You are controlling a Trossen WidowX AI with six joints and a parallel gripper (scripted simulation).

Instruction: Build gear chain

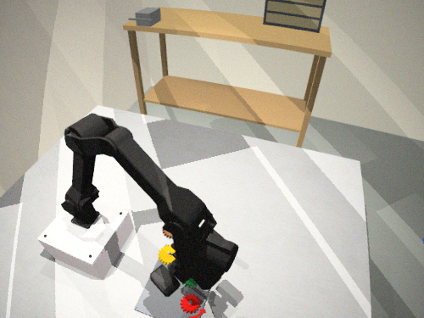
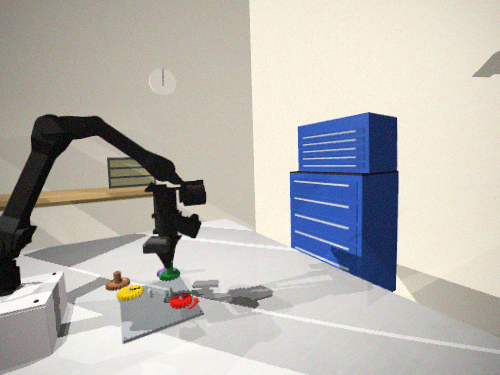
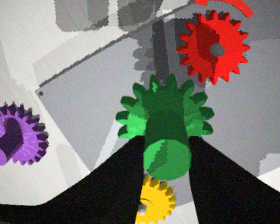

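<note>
Right now the red gear is 1 cm ahead of my gripper tip, 5 cm to the right of it and 7 cm below it. Round my gripper tip: purple gear: 2 cm ahead, 15 cm to the left, 7 cm below; then yellow gear: 9 cm behind, 7 cm to the left, 7 cm below; then green gear: 1 cm below.
</note>
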